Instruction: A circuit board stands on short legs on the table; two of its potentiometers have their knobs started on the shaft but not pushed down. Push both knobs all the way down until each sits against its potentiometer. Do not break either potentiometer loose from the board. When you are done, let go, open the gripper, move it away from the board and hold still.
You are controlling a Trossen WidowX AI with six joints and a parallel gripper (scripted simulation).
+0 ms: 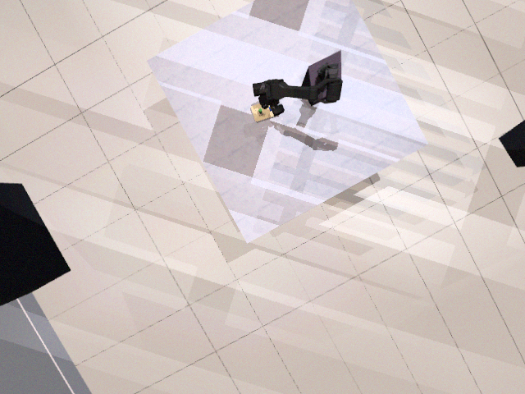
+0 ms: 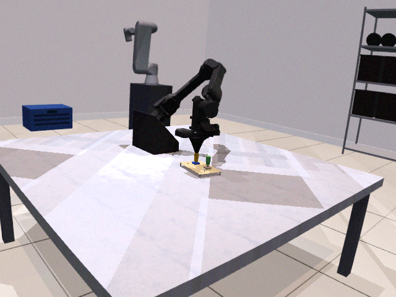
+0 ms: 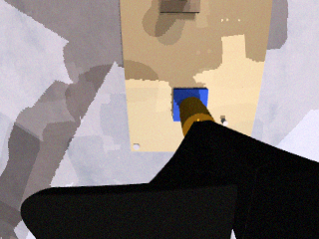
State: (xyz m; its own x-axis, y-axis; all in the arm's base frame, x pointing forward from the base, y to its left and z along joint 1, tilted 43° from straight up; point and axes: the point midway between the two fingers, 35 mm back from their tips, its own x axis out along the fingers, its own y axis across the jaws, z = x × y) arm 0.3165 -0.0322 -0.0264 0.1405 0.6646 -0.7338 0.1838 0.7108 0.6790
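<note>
My gripper tip is 2 cm above the orange-brown knob. Round my gripper tip: green knob 7 cm ahead, 1 cm to the right, 1 cm below.
</note>
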